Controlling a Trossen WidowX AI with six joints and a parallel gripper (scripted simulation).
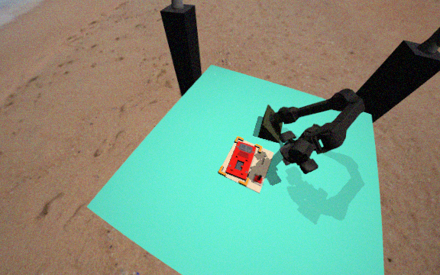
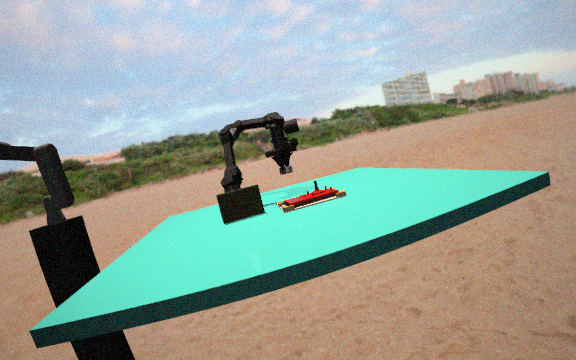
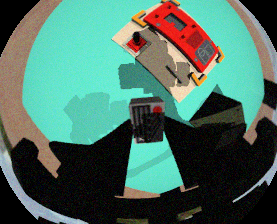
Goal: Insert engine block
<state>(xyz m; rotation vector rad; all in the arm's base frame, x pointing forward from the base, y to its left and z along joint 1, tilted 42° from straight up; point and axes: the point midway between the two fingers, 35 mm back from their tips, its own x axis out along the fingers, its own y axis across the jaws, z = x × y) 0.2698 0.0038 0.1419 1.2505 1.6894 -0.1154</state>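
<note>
Right now the dark peg is 9 cm ahead of my gripper tip, 10 cm to the right of it and 10 cm below it. Also, from my gripper tip: engine block 1 cm below.
</note>
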